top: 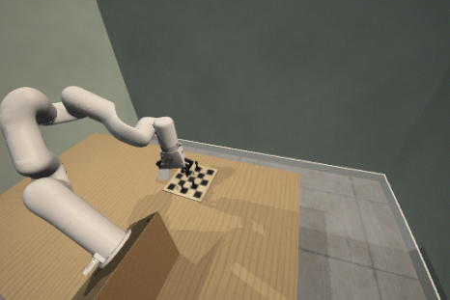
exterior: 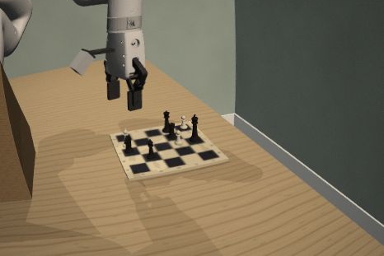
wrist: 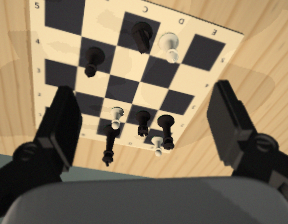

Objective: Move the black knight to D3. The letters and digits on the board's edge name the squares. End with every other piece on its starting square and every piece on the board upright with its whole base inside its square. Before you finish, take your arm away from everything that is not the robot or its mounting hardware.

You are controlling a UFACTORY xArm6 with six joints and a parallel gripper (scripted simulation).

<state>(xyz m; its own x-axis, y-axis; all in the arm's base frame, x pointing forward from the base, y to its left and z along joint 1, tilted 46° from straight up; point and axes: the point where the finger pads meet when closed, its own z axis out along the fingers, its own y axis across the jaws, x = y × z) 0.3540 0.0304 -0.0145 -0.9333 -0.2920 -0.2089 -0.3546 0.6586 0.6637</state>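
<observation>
Now: hand 10 cm above the white piece and 3 cm to the right of it. From my hand the other things lie so: black pawn: 10 cm below, 4 cm to the right, 4 cm ahead; then chessboard: 13 cm below, 8 cm ahead.
</observation>
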